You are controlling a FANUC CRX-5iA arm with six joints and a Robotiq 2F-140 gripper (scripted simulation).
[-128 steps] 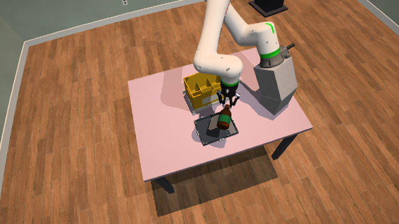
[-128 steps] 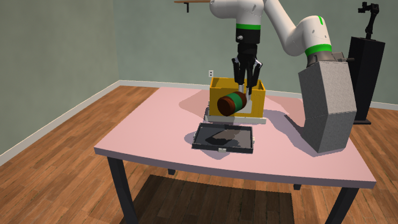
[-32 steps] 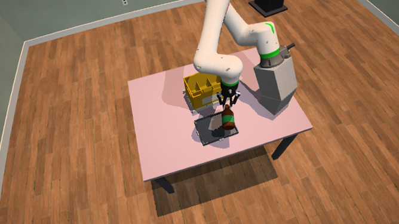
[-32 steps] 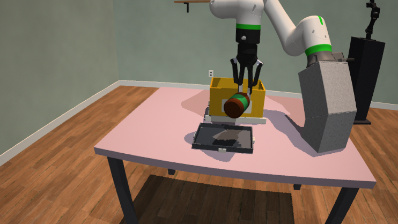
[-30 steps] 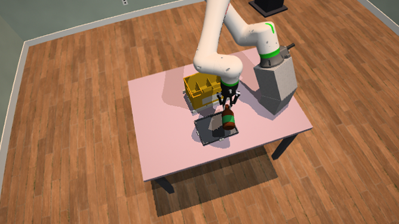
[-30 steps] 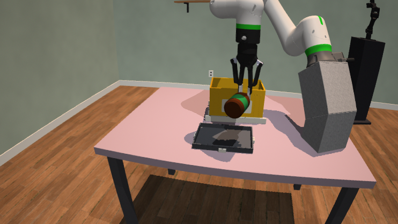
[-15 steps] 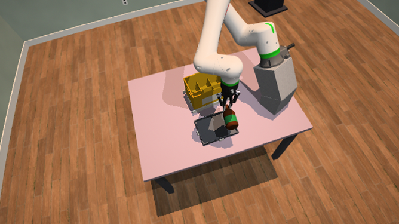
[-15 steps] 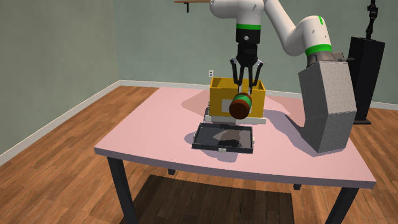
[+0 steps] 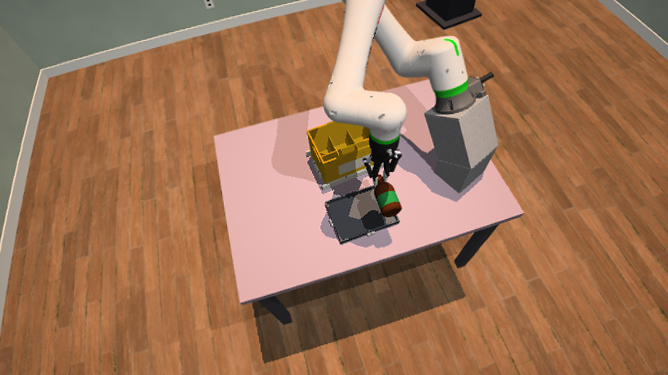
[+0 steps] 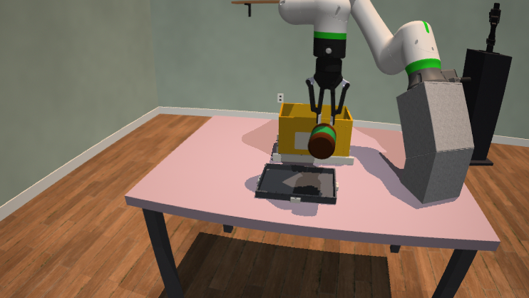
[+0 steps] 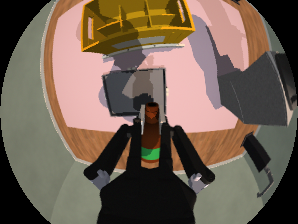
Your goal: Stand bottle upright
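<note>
My gripper is now 10 mm short of the bottle, 50 mm to the right of it and 20 mm above it. The rest, counted from my hand: yellow crate: 270 mm to the right, 140 mm below; then tray: 70 mm ahead, 210 mm below.
</note>
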